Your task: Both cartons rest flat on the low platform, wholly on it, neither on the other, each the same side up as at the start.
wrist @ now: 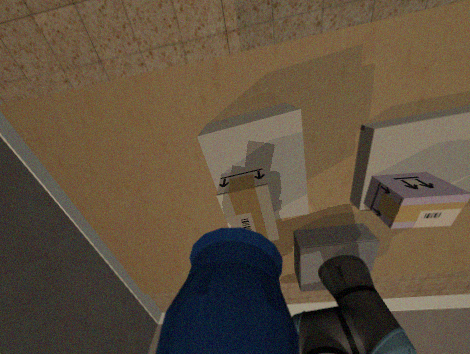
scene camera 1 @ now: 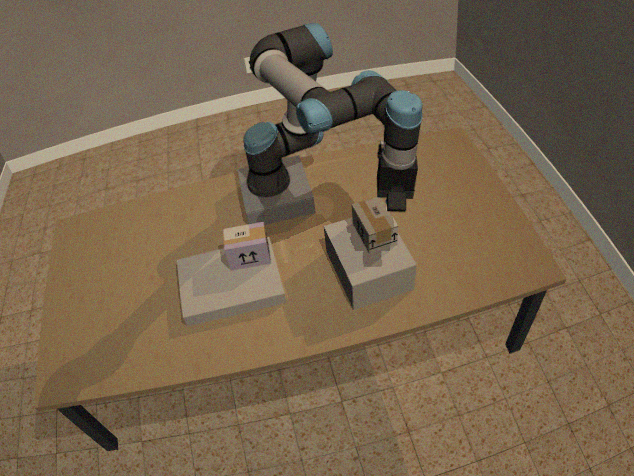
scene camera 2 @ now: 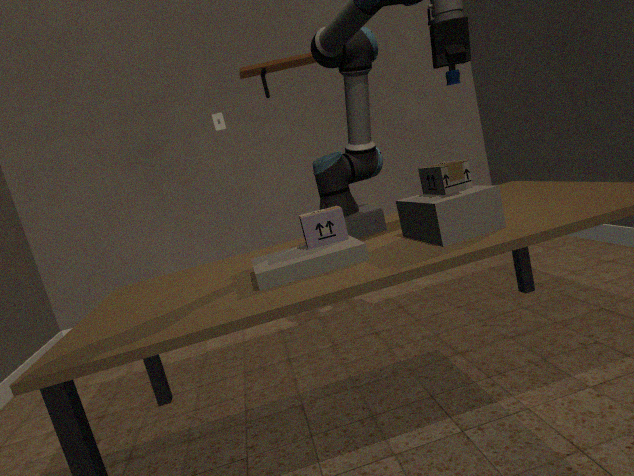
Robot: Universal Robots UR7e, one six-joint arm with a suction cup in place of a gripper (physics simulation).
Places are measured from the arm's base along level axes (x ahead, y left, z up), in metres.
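Pixels of known places: end effector, tool point: (wrist: 235, 265) (scene camera 2: 453, 84); arm's base, origin of the base link: (wrist: 341, 270) (scene camera 1: 268, 182).
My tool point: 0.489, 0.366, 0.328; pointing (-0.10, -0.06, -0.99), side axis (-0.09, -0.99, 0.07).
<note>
Ahead of a thing's pixels: the offset from my tool point to its middle, as dx, dy, dz. Level surfaces: height alone.
A lilac carton {-0.178, -0.423, -0.312} (scene camera 1: 248, 254) (scene camera 2: 324, 228) (wrist: 422, 190) with an orange band stands on the low platform {-0.105, -0.492, -0.386} (scene camera 1: 192, 307) (scene camera 2: 307, 268) (wrist: 384, 150), near its back right in scene camera 1, arrows up. Whether its back side overhangs is hidden. A white carton {-0.165, -0.028, -0.248} (scene camera 1: 379, 228) (scene camera 2: 455, 176) (wrist: 242, 200) with an orange band sits on the taller block {-0.124, -0.050, -0.350} (scene camera 1: 384, 286) (scene camera 2: 471, 220) (wrist: 295, 190), towards its back, arrows up. My suction gripper (scene camera 2: 452, 78) (wrist: 236, 247) holds nothing; its blue cup hangs in the air above and apart from the white carton, and hides part of it in the wrist view.
The arm's grey base block (scene camera 1: 281, 207) (wrist: 327, 240) stands on the table {dz -0.410} (scene camera 1: 117, 327) (scene camera 2: 179, 307) (wrist: 140, 150) behind and between the two platforms. The taller block stands right of the low platform in scene camera 1, with a gap between them. A wooden rail (scene camera 2: 276, 65) is on the back wall.
</note>
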